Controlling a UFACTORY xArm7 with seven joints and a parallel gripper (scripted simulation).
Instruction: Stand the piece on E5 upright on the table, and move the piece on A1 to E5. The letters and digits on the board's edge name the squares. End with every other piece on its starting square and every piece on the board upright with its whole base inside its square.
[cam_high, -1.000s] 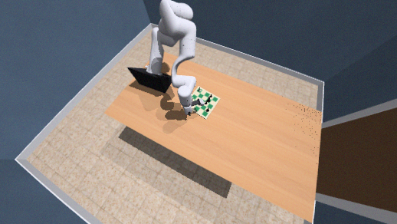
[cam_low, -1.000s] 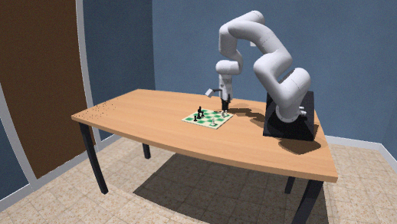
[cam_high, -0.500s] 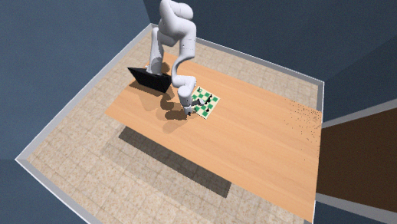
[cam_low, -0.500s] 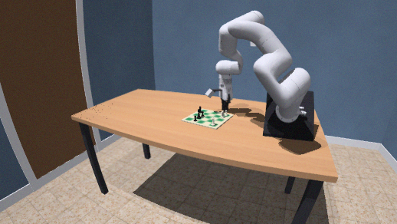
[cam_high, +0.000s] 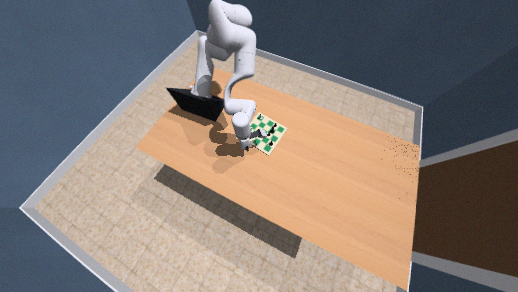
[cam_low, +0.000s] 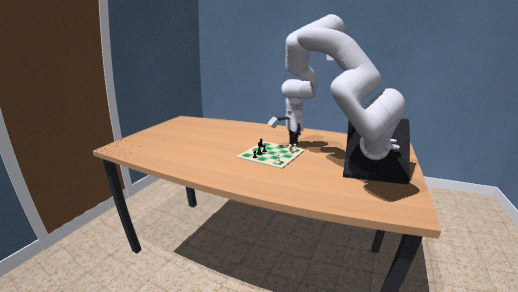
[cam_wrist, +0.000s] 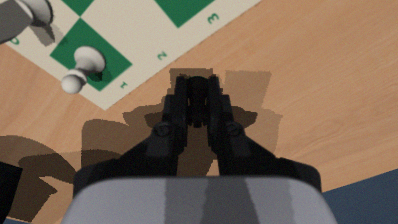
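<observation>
My gripper is now 220 mm to the right of the white chess piece and 10 mm short of it. Round my hand: chessboard 130 mm to the left, 70 mm ahead, 20 mm below; black chess piece 140 mm ahead, 70 mm to the left; white piece 110 mm to the left, 10 mm behind.
</observation>
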